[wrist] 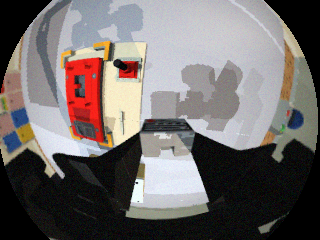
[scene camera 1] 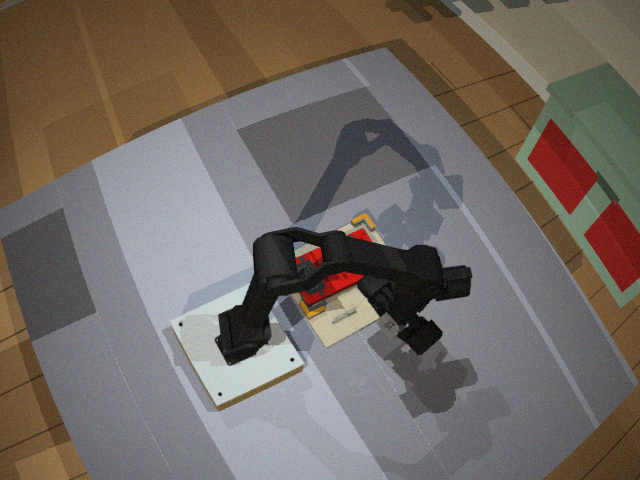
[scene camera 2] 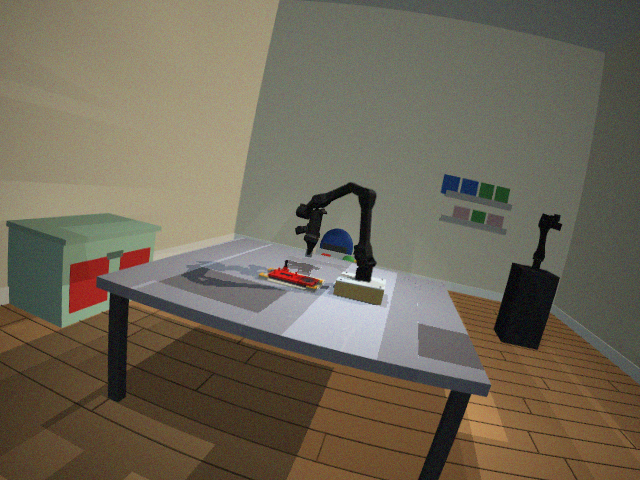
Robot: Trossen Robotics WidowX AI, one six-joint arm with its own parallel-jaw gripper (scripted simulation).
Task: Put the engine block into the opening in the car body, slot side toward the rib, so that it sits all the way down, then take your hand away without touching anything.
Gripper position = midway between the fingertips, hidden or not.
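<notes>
Engine block (wrist: 175, 135) held by my gripper (scene camera 1: 390, 325); the gripper is visible in the wrist view as well (wrist: 165, 133). Also in sight: a grey strip (scene camera 1: 338, 316), which the wrist view likewise shows, the strip (wrist: 121, 97).
</notes>
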